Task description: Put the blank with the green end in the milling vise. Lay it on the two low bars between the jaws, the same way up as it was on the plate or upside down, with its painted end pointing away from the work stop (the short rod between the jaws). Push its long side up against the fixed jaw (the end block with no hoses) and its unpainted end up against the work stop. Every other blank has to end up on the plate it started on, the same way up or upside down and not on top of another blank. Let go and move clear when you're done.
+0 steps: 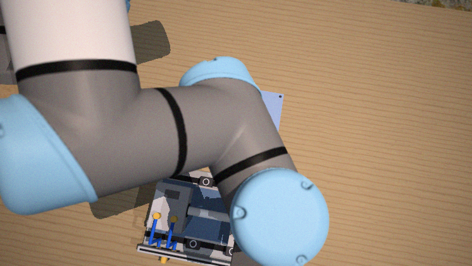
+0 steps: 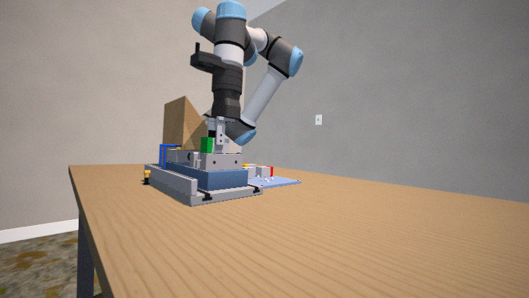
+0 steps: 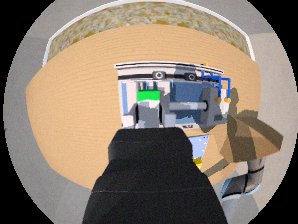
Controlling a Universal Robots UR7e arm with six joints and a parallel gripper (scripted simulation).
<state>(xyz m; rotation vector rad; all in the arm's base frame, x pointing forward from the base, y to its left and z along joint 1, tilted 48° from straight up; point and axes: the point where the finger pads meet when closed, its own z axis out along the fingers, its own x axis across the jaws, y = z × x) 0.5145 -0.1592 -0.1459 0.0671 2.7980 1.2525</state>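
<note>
My gripper is now 2 cm above the green-ended blank. The rest, counted from my hand: work stop rod (5 cm to the left, 4 cm below); fixed jaw (6 cm below, 3 cm ahead, 1 cm to the left); hose block (17 cm behind, 6 cm below, 1 cm to the left).
</note>
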